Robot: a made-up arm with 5 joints. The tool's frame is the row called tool. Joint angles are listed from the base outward. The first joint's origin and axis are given. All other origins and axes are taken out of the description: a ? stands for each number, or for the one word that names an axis. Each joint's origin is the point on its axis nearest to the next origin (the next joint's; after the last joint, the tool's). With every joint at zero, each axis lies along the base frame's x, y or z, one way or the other. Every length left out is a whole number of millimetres.
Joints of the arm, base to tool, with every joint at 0 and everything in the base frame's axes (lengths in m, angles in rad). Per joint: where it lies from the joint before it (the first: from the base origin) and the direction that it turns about. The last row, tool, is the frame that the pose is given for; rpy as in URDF.
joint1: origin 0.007 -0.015 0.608 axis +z
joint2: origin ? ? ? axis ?
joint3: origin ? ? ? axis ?
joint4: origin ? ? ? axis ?
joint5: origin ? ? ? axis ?
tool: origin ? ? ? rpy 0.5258 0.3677 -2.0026
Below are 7 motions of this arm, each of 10 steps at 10 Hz.
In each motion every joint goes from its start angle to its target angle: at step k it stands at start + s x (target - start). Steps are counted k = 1, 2, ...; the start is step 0. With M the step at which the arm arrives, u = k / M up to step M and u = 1 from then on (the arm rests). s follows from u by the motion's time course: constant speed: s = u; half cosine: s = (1 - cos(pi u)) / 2; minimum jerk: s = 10 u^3 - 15 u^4 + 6 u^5.
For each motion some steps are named. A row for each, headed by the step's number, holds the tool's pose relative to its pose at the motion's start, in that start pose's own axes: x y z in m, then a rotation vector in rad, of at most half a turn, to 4 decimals.
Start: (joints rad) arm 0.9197 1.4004 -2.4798 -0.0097 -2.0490
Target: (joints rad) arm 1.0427 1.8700 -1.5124 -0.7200 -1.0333
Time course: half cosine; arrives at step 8
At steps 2, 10:
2: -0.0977 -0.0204 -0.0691 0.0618 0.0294 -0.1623
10: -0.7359 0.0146 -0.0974 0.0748 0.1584 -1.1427

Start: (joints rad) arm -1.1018 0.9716 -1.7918 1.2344 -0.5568
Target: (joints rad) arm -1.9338 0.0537 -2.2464 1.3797 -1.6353
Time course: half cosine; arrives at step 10
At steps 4, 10:
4: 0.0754 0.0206 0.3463 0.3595 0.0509 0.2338
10: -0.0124 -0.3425 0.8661 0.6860 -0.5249 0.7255

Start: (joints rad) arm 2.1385 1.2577 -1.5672 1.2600 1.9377
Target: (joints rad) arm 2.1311 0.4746 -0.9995 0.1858 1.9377
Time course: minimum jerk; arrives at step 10
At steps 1, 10:
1: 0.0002 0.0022 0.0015 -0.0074 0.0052 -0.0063
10: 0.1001 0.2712 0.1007 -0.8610 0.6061 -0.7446

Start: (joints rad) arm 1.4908 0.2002 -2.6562 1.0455 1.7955
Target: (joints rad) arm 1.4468 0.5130 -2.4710 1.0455 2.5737
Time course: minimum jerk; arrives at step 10
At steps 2, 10:
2: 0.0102 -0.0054 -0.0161 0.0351 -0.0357 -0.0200
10: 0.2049 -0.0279 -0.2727 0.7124 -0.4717 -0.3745

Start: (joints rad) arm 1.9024 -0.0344 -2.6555 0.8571 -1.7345
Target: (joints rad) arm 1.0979 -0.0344 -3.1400 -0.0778 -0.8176
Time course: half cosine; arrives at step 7
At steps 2, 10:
2: 0.0043 0.0243 0.0540 0.0042 -0.3183 0.0469
10: -0.0900 0.2056 0.1353 0.4872 -1.0443 0.7719

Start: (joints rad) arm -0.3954 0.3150 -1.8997 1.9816 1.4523
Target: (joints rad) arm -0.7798 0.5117 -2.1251 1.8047 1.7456
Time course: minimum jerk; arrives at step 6
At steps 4, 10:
4: -0.0888 0.1221 -0.1096 0.0431 -0.1779 -0.5220
10: -0.1031 0.1595 -0.1435 0.0577 -0.2281 -0.6603

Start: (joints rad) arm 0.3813 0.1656 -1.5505 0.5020 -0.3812
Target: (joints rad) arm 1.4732 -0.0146 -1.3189 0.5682 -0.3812
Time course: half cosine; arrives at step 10
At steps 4, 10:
4: -0.2005 -0.0597 -0.0030 -0.1392 0.3509 0.0385
10: -0.4969 -0.1762 0.1840 -0.4031 1.0092 0.1542

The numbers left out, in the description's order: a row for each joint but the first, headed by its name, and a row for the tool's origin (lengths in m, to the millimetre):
joint2: xyz -0.014 0.014 0, axis +y
joint3: xyz 0.041 0 0.34, axis +y
joint4: xyz 0.11 0 -0.416, axis +y
joint5: xyz 0.044 0 -0.044, axis -z
tool: xyz -0.018 -0.011 0

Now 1 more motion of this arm.
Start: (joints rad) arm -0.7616 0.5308 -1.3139 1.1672 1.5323
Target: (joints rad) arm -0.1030 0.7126 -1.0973 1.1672 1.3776
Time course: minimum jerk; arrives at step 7
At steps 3, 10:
3: 0.0943 -0.1228 0.0127 0.0435 0.0711 0.3180
10: 0.3025 -0.2559 -0.0081 0.1855 0.1954 0.8418

